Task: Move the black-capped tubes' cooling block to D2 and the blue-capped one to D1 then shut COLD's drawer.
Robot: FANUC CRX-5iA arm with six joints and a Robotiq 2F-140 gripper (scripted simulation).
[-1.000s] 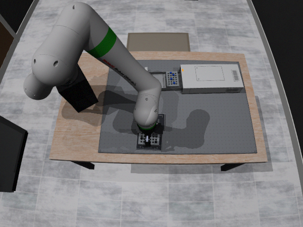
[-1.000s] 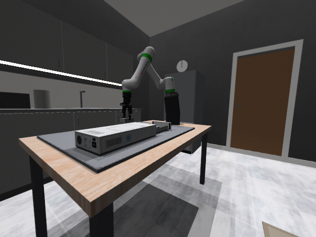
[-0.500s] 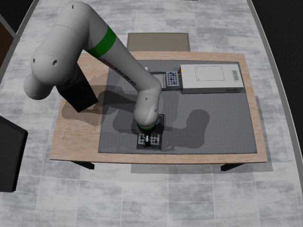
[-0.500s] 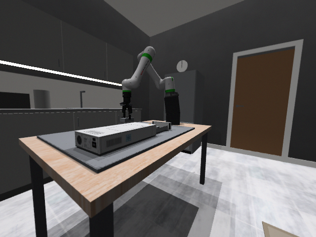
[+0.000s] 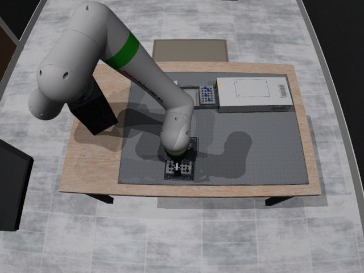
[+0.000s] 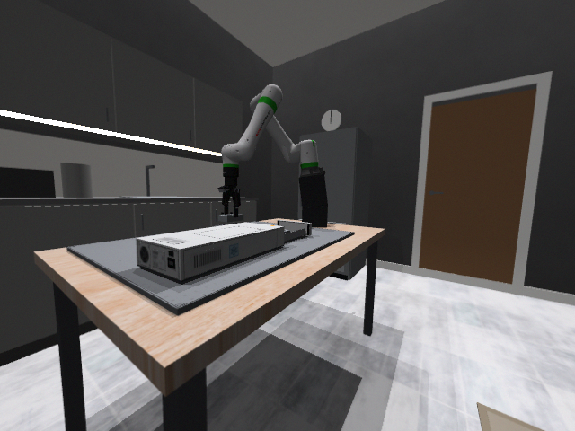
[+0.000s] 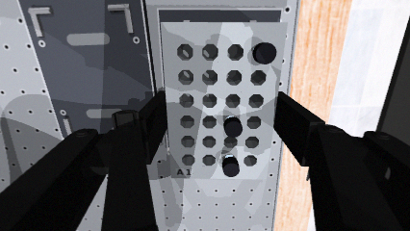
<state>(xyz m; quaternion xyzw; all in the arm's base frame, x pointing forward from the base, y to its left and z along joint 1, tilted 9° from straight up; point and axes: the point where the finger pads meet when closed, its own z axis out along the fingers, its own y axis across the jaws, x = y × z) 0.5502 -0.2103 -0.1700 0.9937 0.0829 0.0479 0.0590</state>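
Now: hand 20 mm above the black-capped tube, 10 mm to the left of it and 10 mm past it. Round my hand: cooling block: 30 mm below; deck slot D2: 80 mm below; deck slot D1: 130 mm to the left, 80 mm below, 10 mm behind.
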